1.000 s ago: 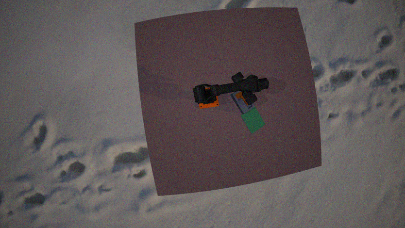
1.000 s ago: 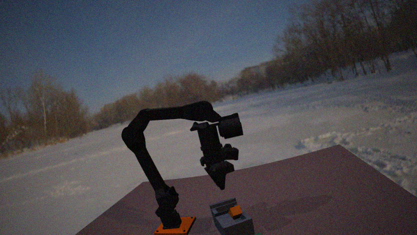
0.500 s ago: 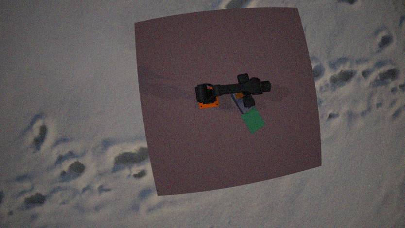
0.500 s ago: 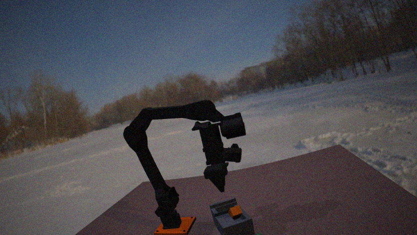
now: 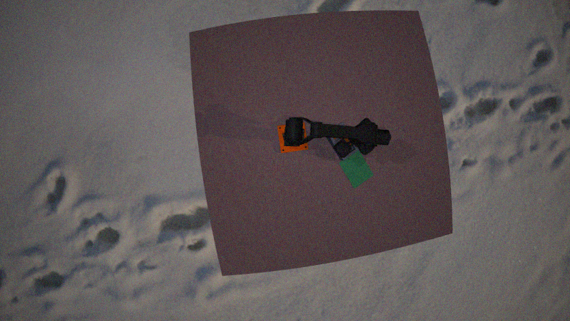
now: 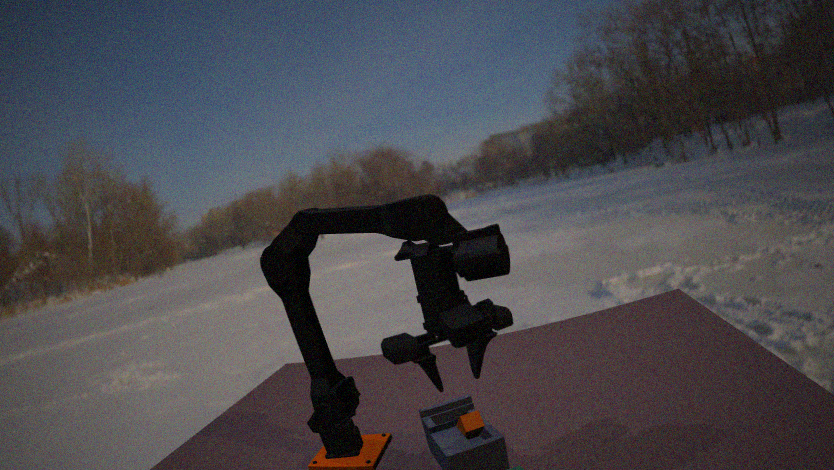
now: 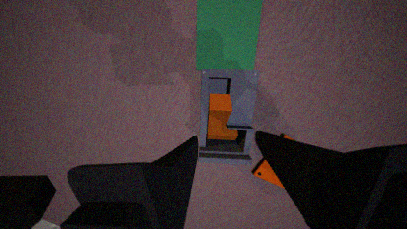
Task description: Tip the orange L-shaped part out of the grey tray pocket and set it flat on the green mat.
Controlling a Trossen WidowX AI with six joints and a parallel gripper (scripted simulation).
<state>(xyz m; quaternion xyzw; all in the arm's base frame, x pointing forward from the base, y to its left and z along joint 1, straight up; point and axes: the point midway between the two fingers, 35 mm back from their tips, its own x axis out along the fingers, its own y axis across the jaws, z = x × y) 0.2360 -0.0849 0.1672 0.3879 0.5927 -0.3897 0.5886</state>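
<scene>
Now: the orange L-shaped part 20 mm behind my gripper tip, 20 mm to the left of it and 100 mm below it. The rest, counted from my gripper tip: green mat 30 mm ahead, 150 mm to the right, 160 mm below.
</scene>
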